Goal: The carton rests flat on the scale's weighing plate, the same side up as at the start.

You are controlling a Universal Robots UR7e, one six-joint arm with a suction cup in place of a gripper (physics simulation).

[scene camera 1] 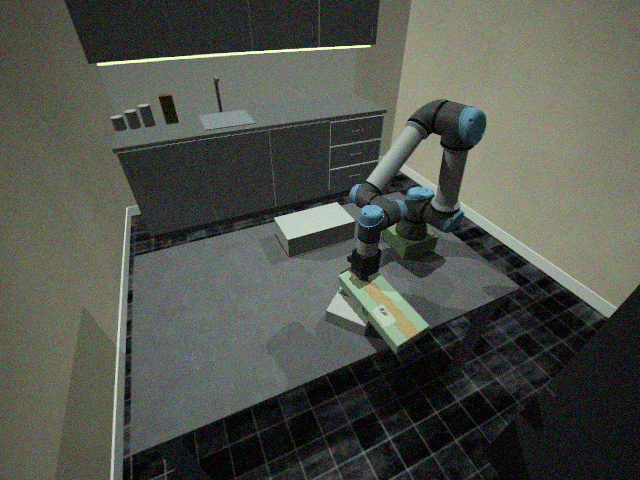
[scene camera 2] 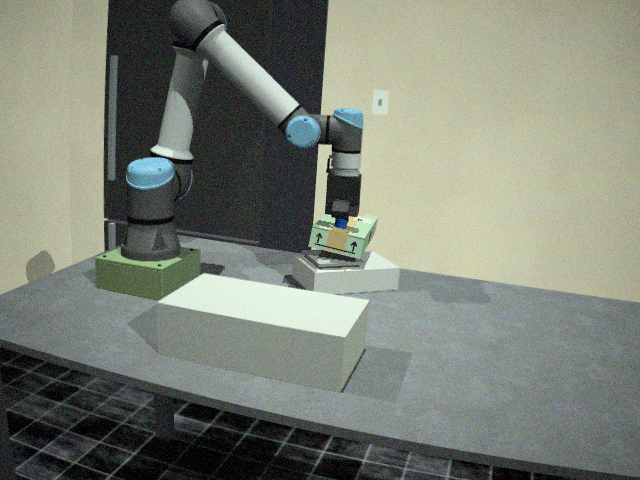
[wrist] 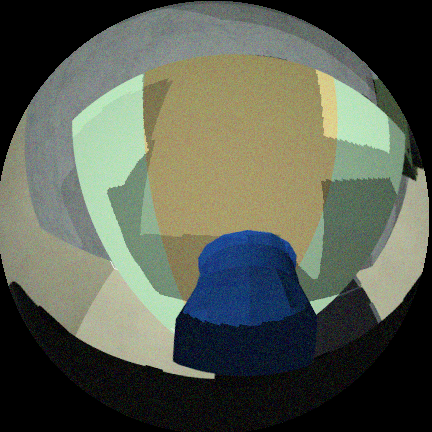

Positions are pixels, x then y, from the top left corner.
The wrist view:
my suction cup: 247, 315
pale green carton: 169, 160
